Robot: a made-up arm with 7 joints.
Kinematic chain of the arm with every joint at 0, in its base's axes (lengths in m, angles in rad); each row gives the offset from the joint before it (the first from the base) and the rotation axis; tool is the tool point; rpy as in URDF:
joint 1: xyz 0 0 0 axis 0.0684 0.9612 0.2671
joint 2: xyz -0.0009 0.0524 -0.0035 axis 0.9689 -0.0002 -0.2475
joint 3: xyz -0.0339 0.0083 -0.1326 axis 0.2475 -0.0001 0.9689
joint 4: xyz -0.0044 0 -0.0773 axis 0.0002 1 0
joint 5: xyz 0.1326 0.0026 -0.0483 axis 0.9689 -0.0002 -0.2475
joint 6: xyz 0.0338 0 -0.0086 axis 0.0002 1 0
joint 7: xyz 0.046 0 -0.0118 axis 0.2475 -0.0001 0.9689
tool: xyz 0 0 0 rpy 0 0.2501 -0.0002
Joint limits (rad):
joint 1: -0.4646..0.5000
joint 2: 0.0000..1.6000
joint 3: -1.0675..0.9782
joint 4: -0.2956..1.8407
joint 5: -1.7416..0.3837
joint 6: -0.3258..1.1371
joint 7: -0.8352..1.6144
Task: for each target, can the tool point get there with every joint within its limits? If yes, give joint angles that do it. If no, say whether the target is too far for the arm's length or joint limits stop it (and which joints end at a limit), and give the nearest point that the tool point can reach.
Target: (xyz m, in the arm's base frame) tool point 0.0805 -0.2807 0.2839
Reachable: no: joint limits stop it (at a limit: joint 1, joint 2, joint 3, joint 4, joint 6) | nearest point 0.1195 -0.1525 -0.1261 | short by 0.431 m
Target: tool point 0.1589 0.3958 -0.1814
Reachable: yes | joints -0.2120 0.9596 0.3317 0.8566 -0.6272 -0.1627 0.3589
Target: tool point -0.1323 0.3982 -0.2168
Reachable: yes | joints 0.2599 0.9374 0.6429 1.3706 -0.4033 0.7905 0.0278
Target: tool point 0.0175 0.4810 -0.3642
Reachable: no: too far | nearest point 0.0143 0.3870 -0.2853 | short by 0.123 m
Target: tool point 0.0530 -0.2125 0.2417
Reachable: no: joint limits stop it (at a limit: joint 1, joint 2, joint 3, joint 4, joint 6) | nearest point 0.1192 -0.1526 -0.1262 | short by 0.379 m
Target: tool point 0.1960 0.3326 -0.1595
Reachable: yes | joints -0.0708 1.1850 -0.0559 0.3026 -0.0438 0.3666 1.3022
